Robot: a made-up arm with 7 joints. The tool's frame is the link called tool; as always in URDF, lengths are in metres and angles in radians. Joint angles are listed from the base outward.
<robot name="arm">
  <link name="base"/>
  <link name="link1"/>
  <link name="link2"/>
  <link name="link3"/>
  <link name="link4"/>
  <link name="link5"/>
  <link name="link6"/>
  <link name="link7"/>
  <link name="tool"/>
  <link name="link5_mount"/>
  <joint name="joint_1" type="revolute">
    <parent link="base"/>
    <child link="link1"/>
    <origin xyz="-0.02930 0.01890 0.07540" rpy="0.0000 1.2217 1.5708"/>
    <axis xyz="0 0 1"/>
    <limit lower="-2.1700" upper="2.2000"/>
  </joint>
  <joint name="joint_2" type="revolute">
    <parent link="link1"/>
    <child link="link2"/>
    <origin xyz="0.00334 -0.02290 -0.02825" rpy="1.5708 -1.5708 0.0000"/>
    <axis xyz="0 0 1"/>
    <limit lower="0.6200" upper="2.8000"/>
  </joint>
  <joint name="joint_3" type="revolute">
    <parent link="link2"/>
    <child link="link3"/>
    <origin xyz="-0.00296 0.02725 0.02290" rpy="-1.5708 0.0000 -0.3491"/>
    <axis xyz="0 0 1"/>
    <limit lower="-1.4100" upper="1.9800"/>
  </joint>
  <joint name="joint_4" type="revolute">
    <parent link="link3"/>
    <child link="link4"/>
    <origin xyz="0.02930 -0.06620 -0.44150" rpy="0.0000 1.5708 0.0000"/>
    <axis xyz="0 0 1"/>
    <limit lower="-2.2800" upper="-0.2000"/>
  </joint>
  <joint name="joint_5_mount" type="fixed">
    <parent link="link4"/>
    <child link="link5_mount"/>
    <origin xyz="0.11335 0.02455 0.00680"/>
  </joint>
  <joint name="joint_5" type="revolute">
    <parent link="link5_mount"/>
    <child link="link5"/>
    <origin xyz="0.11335 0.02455 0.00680" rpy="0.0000 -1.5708 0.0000"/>
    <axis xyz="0 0 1"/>
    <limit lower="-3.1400" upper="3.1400"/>
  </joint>
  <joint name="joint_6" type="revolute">
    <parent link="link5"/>
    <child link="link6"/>
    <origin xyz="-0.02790 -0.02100 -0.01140" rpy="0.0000 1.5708 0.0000"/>
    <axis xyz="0 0 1"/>
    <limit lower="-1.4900" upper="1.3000"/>
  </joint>
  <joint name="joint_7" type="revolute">
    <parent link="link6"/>
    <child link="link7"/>
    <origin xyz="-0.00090 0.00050 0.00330" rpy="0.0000 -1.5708 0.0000"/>
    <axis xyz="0 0 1"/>
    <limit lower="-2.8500" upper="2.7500"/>
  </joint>
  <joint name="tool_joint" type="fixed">
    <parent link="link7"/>
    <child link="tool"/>
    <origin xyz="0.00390 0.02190 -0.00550" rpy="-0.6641 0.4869 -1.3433"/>
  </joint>
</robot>
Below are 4 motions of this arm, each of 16 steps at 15 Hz.
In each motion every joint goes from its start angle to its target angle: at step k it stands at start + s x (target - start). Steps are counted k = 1, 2, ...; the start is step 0. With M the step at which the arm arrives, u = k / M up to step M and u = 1 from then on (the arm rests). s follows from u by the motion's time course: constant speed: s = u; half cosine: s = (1 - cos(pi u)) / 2; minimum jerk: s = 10 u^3 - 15 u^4 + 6 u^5.
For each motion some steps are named. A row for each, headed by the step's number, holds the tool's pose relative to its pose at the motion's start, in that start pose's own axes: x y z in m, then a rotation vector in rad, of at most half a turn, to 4 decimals.
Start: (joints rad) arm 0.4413 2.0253 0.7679 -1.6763 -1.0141 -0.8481 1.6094
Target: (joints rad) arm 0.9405 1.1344 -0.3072 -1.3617 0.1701 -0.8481 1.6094
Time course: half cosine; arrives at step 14
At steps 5, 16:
5: -0.1314 -0.0706 -0.2156 -0.5074 -0.3873 0.3931
16: -0.1563 -0.5960 -0.5402 -1.2387 -1.3379 1.7642

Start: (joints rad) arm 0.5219 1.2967 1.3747 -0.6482 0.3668 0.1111 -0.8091
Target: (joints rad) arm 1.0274 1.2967 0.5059 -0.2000 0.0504 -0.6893 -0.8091
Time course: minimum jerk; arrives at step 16
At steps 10, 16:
10: -0.1123 0.0343 -0.0172 0.2676 0.4844 -0.9948
16: -0.1566 0.0715 0.0115 0.2144 0.6770 -1.3904

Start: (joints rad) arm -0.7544 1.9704 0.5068 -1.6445 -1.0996 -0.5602 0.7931
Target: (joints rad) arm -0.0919 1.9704 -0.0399 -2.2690 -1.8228 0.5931 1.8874
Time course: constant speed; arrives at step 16
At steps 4, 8, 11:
4: 0.0561 -0.0508 -0.0759 -0.1110 -0.0652 0.0744
8: 0.1105 -0.1267 -0.1317 -0.2010 -0.2311 0.1407
11: 0.1487 -0.1950 -0.1562 -0.2835 -0.4229 0.2026

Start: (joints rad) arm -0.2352 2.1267 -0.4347 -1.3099 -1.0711 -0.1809 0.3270
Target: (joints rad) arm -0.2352 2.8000 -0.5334 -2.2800 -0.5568 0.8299 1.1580
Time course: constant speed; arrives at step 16
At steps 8, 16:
8: -0.0102 0.0573 0.1358 0.1481 -0.2903 0.4173
16: 0.0164 0.0468 0.2728 0.0746 -0.6194 0.7693

